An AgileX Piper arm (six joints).
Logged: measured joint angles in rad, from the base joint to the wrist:
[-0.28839, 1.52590, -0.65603, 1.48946, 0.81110, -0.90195]
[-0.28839, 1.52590, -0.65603, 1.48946, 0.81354, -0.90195]
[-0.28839, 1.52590, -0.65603, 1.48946, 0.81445, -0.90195]
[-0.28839, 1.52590, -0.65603, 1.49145, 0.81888, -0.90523]
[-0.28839, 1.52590, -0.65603, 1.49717, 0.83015, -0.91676]
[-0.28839, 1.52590, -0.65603, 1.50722, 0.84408, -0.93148]
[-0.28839, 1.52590, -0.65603, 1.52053, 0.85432, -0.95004]
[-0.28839, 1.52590, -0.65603, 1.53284, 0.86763, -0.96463]
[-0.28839, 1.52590, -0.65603, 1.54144, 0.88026, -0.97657]
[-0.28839, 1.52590, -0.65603, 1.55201, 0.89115, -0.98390]
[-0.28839, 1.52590, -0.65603, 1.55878, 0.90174, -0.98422]
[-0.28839, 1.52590, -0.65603, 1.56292, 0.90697, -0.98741]
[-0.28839, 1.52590, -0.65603, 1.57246, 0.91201, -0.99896]
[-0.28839, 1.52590, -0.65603, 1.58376, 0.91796, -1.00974]
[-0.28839, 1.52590, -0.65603, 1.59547, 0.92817, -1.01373]
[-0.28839, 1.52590, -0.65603, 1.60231, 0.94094, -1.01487]
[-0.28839, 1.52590, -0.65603, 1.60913, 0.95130, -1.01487]
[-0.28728, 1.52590, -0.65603, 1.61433, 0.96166, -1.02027]
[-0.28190, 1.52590, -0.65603, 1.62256, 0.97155, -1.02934]
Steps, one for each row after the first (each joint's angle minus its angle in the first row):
[0.00000, 0.00000, 0.00000, 0.00000, 0.00244, 0.00000]
[0.00000, 0.00000, 0.00000, 0.00000, 0.00335, 0.00000]
[0.00000, 0.00000, 0.00000, 0.00199, 0.00778, -0.00328]
[0.00000, 0.00000, 0.00000, 0.00771, 0.01905, -0.01481]
[0.00000, 0.00000, 0.00000, 0.01776, 0.03298, -0.02953]
[0.00000, 0.00000, 0.00000, 0.03107, 0.04322, -0.04809]
[0.00000, 0.00000, 0.00000, 0.04338, 0.05653, -0.06268]
[0.00000, 0.00000, 0.00000, 0.05198, 0.06916, -0.07462]
[0.00000, 0.00000, 0.00000, 0.06255, 0.08005, -0.08195]
[0.00000, 0.00000, 0.00000, 0.06932, 0.09064, -0.08227]
[0.00000, 0.00000, 0.00000, 0.07346, 0.09587, -0.08546]
[0.00000, 0.00000, 0.00000, 0.08300, 0.10091, -0.09701]
[0.00000, 0.00000, 0.00000, 0.09430, 0.10686, -0.10779]
[0.00000, 0.00000, 0.00000, 0.10601, 0.11707, -0.11178]
[0.00000, 0.00000, 0.00000, 0.11285, 0.12984, -0.11292]
[0.00000, 0.00000, 0.00000, 0.11967, 0.14020, -0.11292]
[0.00111, 0.00000, 0.00000, 0.12487, 0.15056, -0.11832]
[0.00649, 0.00000, 0.00000, 0.13310, 0.16045, -0.12739]

